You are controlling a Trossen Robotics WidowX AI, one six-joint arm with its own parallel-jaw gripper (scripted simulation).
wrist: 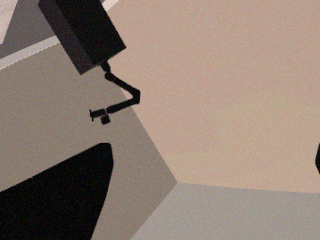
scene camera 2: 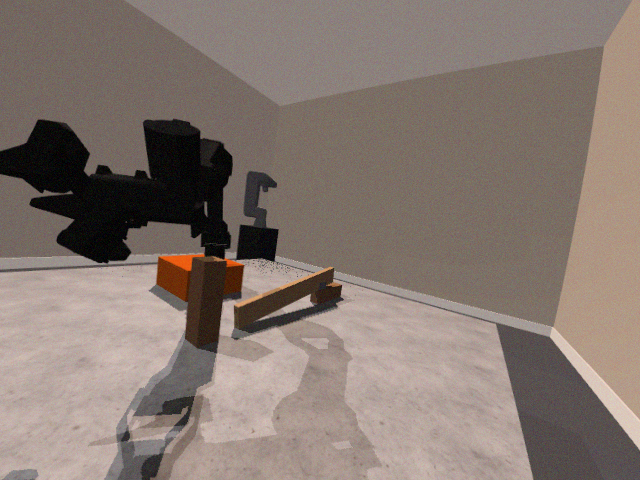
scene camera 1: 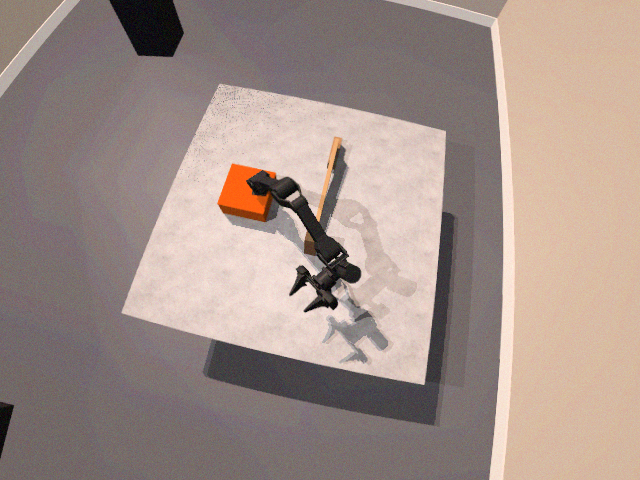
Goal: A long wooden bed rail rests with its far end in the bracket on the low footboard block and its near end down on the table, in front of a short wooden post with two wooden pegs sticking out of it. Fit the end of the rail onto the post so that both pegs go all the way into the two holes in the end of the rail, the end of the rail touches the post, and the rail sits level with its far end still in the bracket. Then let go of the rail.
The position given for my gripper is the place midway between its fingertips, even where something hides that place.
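Note:
Nothing's in my gripper [scene camera 1: 296,303], and it's open; I can see my gripper [wrist: 215,153] from the wrist as well. There's a wooden rail [scene camera 2: 247,312] too, but in the wrist view the rail is out of frame.

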